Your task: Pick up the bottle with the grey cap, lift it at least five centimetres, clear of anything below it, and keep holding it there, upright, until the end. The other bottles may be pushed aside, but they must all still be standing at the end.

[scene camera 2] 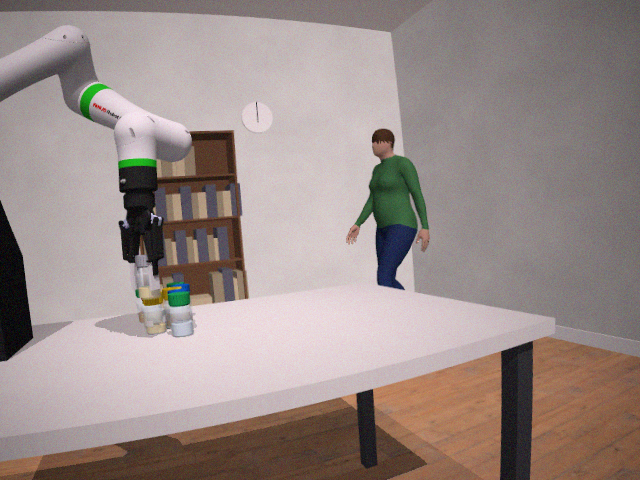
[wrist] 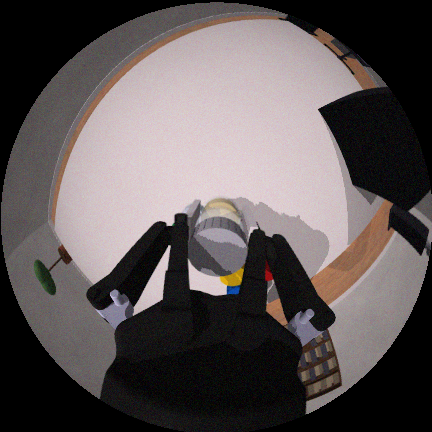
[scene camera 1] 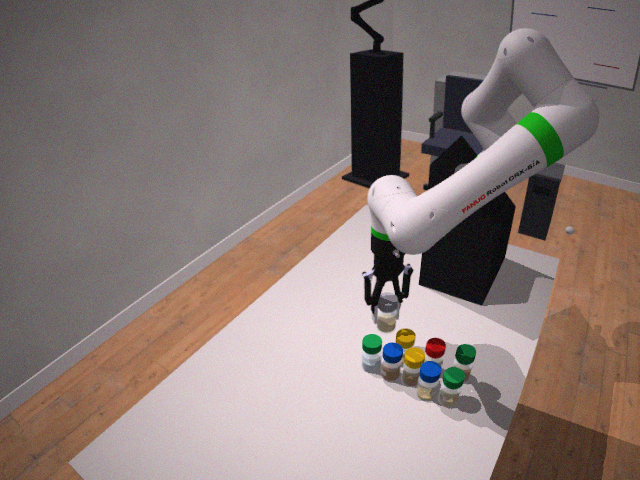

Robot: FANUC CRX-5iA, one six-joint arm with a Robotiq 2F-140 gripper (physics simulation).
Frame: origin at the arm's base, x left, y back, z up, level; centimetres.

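Seen in the pictures: gripper, fingertip midpoint: (scene camera 2: 145, 289) (wrist: 220, 211) (scene camera 1: 385, 318).
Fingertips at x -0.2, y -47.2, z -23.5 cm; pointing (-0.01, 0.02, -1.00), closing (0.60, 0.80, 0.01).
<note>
A point is followed by its place in that frame.
The bottle with the grey cap (scene camera 1: 386, 313) @(x 1.8, y -49.8, z -18.6 cm) (scene camera 2: 142, 273) @(x -1.8, y -47.1, z -19.4 cm) (wrist: 218, 246) @(x 0.0, y -47.4, z -15.2 cm) is held upright, raised above the table. Its base hangs higher than the bases of the standing bottles. My gripper (scene camera 1: 386, 305) (scene camera 2: 144, 267) (wrist: 220, 211) @(x -0.2, y -47.2, z -23.5 cm) is shut on it, one finger on each side. In scene camera 2 a yellow-capped bottle (scene camera 2: 153, 313) @(x 4.4, y -47.6, z -30.3 cm) and a green-capped bottle (scene camera 2: 180, 313) @(x -1.6, y -55.1, z -29.9 cm) stand below and beside it. In scene camera 1 the other bottles stand in a group, among them a red-capped bottle (scene camera 1: 435, 349) @(x 16.6, y -47.2, z -25.3 cm) and a blue-capped bottle (scene camera 1: 391, 360) @(x 8.8, y -56.5, z -26.7 cm). The nearer bottles partly hide some of the others.
The bottles stand on the white table (scene camera 1: 232, 392) @(x -21.9, y -87.3, z -35.9 cm) (scene camera 2: 361, 335) @(x -20.7, y -93.7, z -35.9 cm) (wrist: 200, 115) @(x -16.9, y -42.2, z -35.9 cm). The black robot base (scene camera 1: 465, 258) @(x 6.8, y -12.1, z -19.3 cm) (wrist: 382, 145) @(x 1.9, y -12.8, z -18.9 cm) stands at its far end. A person in a green top (scene camera 2: 395, 193) is beyond the table, and a bookshelf (scene camera 2: 239, 242) stands against the wall.
</note>
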